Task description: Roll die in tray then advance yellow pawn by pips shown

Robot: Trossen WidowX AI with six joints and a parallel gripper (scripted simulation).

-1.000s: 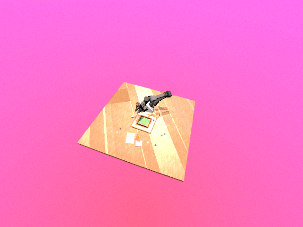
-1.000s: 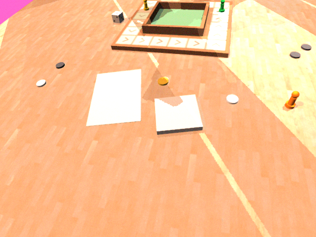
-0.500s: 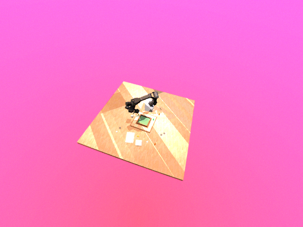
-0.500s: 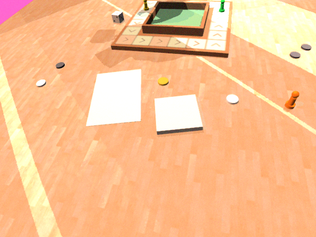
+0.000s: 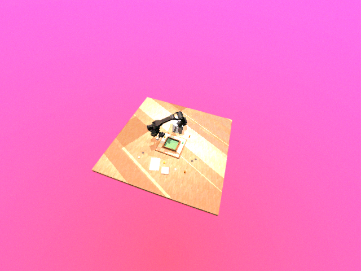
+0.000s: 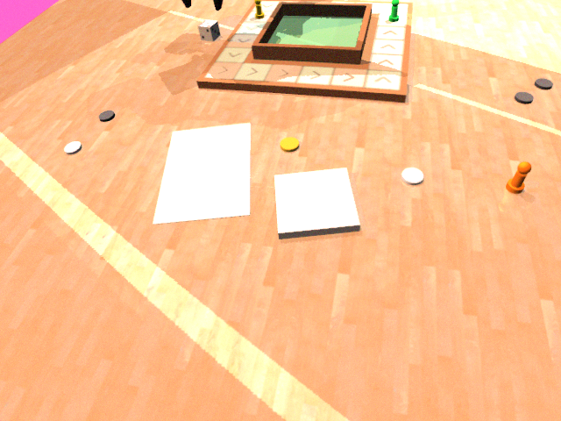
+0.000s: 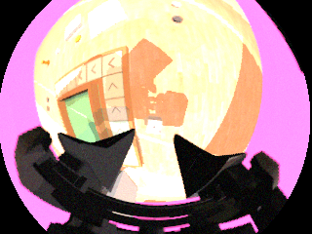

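Now: gripper tip 40 mm above the white die. Round my gripper tip: green tray floor 10 mm behind, 190 mm to the left, 40 mm below; green pawn 80 mm behind, 300 mm to the left, 20 mm below; yellow pawn 60 mm behind, 70 mm to the left, 20 mm below.
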